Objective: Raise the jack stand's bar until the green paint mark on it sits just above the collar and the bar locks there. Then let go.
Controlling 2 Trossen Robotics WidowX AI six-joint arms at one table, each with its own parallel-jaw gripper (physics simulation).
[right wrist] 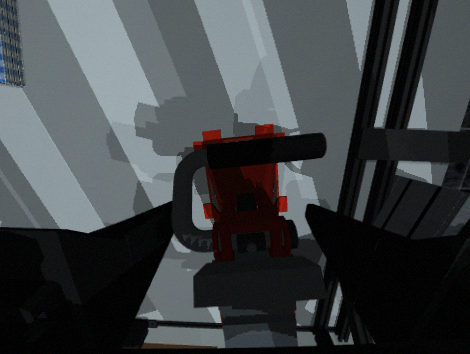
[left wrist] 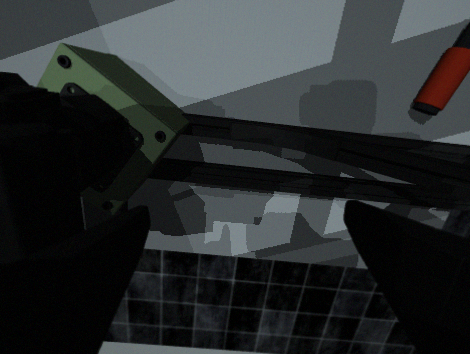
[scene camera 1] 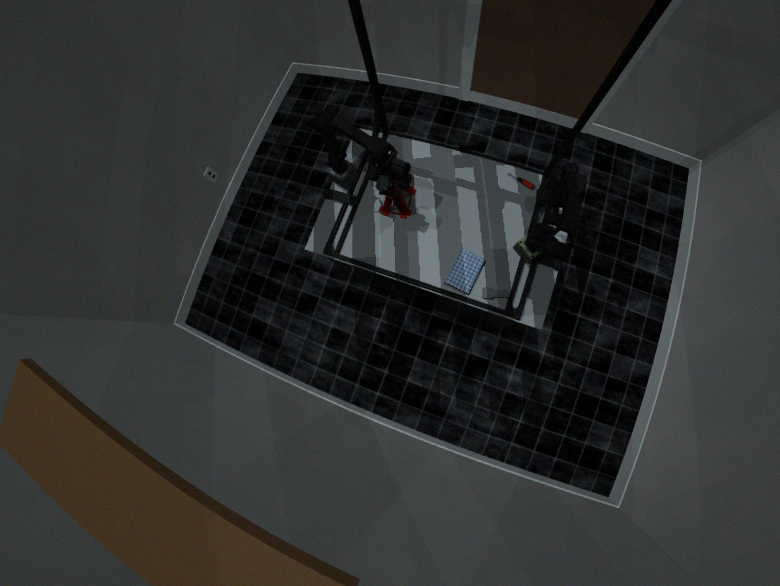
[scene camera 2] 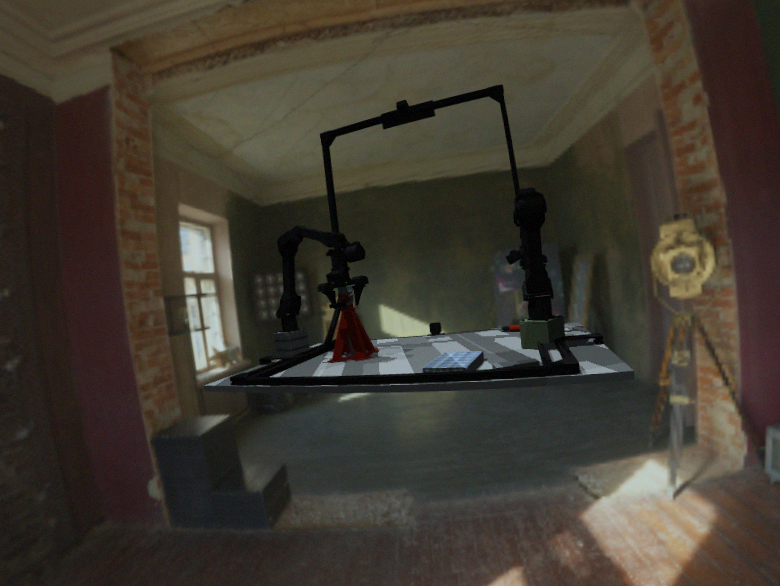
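Where they show: left gripper, fingertip midpoint: (left wrist: 246, 212) (scene camera 1: 547, 210); right gripper, fingertip midpoint: (right wrist: 244, 208) (scene camera 2: 346, 307); left arm's base at its link origin: (left wrist: 89, 141) (scene camera 1: 533, 244) (scene camera 2: 541, 318); right arm's base at its link origin: (scene camera 1: 340, 167) (scene camera 2: 290, 330).
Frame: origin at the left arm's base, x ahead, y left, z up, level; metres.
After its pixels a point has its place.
Observation:
The red jack stand (scene camera 1: 395, 205) @(x 0.532, y 0.375, z -0.016 m) (scene camera 2: 353, 340) @(x 0.526, y 0.369, z -0.018 m) (right wrist: 245, 185) @(x 0.560, y 0.368, z 0.072 m) stands upright on the table, toward the left in both scene views. In the right wrist view its grey top piece (right wrist: 257, 284) and its handle with a black grip (right wrist: 240, 154) @(x 0.537, y 0.390, z 0.121 m) show. My right gripper (scene camera 2: 344, 291) (right wrist: 244, 208) @(x 0.562, y 0.360, z 0.102 m) is open and points down around the stand's upper part, one finger on each side, holding nothing. The green paint mark does not show; whether the bar is locked is hidden. My left gripper (left wrist: 246, 212) @(x 0.071, y -0.100, z 0.096 m) is open and empty, near its own arm's base, far from the stand.
A blue checked flat thing (scene camera 1: 465, 271) @(x 0.090, y 0.307, z -0.062 m) (scene camera 2: 454, 361) @(x 0.074, y 0.328, z -0.062 m) lies near the front of the table. A red-handled screwdriver (scene camera 1: 525, 183) @(x 0.259, y -0.208, z -0.064 m) (left wrist: 444, 80) @(x 0.245, y -0.215, z -0.063 m) lies at the back right. A green block (scene camera 2: 542, 332) @(x -0.030, y 0.050, z -0.034 m) (left wrist: 165, 120) @(x 0.050, y -0.036, z -0.012 m) is at the left arm's base. Black rails frame the table.

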